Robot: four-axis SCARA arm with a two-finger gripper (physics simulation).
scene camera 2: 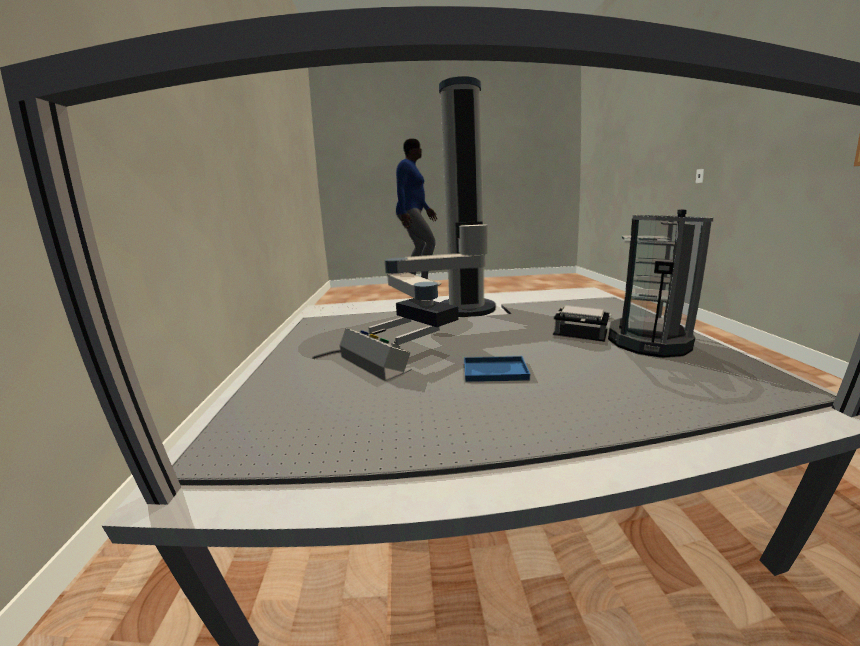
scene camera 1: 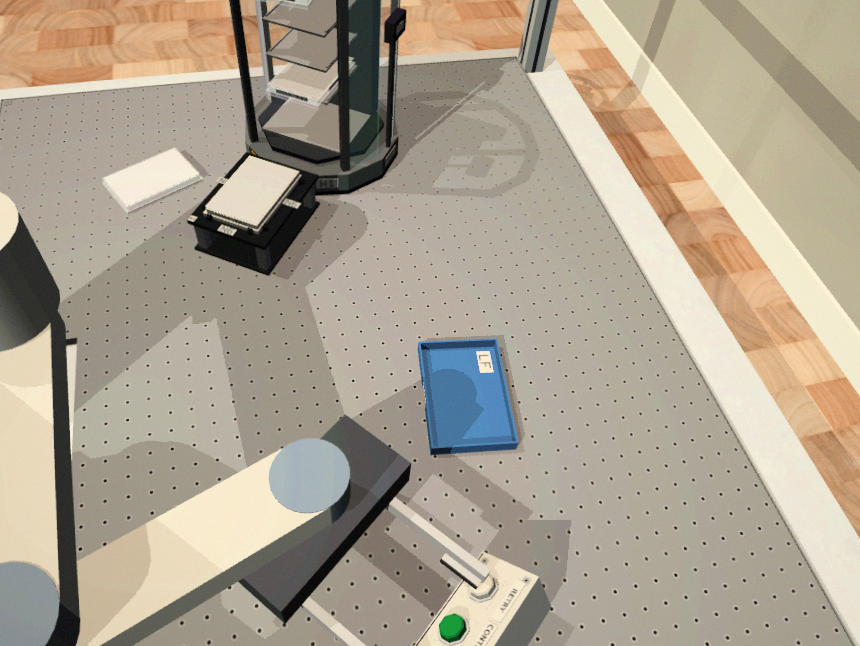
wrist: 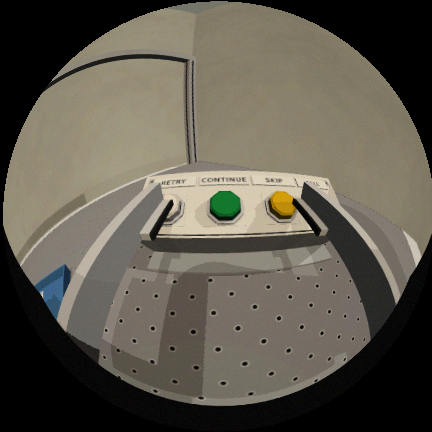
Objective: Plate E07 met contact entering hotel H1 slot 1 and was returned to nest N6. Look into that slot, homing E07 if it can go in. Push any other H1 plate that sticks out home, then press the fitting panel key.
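My gripper is open and empty at the key panel. In the wrist view the green CONTINUE key shows between the fingers. The left fingertip partly covers the white RETRY key; the right overlaps the edge of the yellow SKIP key and hides the CALL key. Contact cannot be told. Hotel H1 holds plates; an upper plate sticks out at its left. A pale plate rests on the black nest; its label is unreadable.
A blue tray marked LF lies between the panel and the hotel. A white slab lies left of the nest. The arm's column stands at the back; a person is behind the table.
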